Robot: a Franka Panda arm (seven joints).
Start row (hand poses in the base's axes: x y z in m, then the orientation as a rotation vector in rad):
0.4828, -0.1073, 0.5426, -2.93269, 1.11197, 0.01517
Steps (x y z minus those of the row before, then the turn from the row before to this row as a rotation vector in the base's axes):
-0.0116, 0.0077, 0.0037, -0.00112, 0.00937, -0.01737
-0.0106, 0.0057, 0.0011, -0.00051, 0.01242, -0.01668
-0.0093, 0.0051, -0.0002, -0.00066, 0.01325, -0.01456
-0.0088, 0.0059, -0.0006, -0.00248, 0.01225, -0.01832
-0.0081, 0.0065, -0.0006, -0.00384, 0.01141, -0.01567
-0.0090, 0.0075, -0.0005, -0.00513, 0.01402, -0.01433
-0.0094, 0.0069, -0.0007, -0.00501, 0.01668, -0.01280
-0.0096, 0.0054, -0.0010, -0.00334, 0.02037, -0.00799
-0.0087, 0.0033, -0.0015, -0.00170, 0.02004, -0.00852
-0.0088, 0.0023, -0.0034, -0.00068, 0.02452, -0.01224
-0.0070, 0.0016, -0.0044, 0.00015, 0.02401, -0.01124
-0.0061, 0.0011, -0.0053, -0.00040, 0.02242, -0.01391
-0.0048, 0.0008, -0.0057, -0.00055, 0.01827, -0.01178
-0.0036, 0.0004, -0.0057, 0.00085, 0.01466, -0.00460
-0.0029, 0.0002, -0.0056, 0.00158, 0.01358, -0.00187
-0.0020, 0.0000, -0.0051, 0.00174, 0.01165, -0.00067
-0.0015, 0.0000, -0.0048, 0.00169, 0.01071, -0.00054
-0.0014, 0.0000, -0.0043, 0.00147, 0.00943, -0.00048
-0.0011, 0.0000, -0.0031, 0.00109, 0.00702, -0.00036
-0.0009, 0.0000, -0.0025, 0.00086, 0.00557, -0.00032
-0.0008, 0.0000, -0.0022, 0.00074, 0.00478, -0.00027
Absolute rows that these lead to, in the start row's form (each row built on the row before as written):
0.4712, -0.0996, 0.5463, -2.92681, 1.13898, 0.02825
0.4606, -0.0939, 0.5474, 2.91407, -1.16218, -0.04608
0.4513, -0.0888, 0.5472, 2.90027, -1.18132, -0.06494
0.4425, -0.0829, 0.5466, 2.88289, -1.20531, -0.08120
0.4344, -0.0764, 0.5460, 2.86598, -1.22494, -0.09530
0.4254, -0.0689, 0.5455, 2.84752, -1.24158, -0.11216
0.4160, -0.0620, 0.5448, 2.82879, -1.25534, -0.13267
0.4064, -0.0566, 0.5438, 2.81253, -1.26178, -0.15910
0.3977, -0.0533, 0.5423, 2.79726, -1.26931, -0.18602
0.3889, -0.0510, 0.5389, 2.77835, -1.28121, -0.21979
0.3819, -0.0494, 0.5345, 2.76057, -1.29172, -0.25315
0.3758, -0.0483, 0.5292, 2.74121, -1.30596, -0.28395
0.3710, -0.0475, 0.5235, 2.72473, -1.31793, -0.30876
0.3674, -0.0471, 0.5178, 2.71520, -1.32087, -0.32912
0.3645, -0.0469, 0.5122, 2.70827, -1.32033, -0.34829
0.3625, -0.0469, 0.5071, 2.70308, -1.31858, -0.36488
0.3610, -0.0469, 0.5023, 2.69836, -1.31685, -0.38016
0.3596, -0.0469, 0.4980, 2.69413, -1.31530, -0.39356
0.3585, -0.0469, 0.4949, 2.69094, -1.31413, -0.40352
0.3576, -0.0469, 0.4924, 2.68837, -1.31324, -0.41141
0.3568, -0.0469, 0.4902, 2.68615, -1.31246, -0.41817

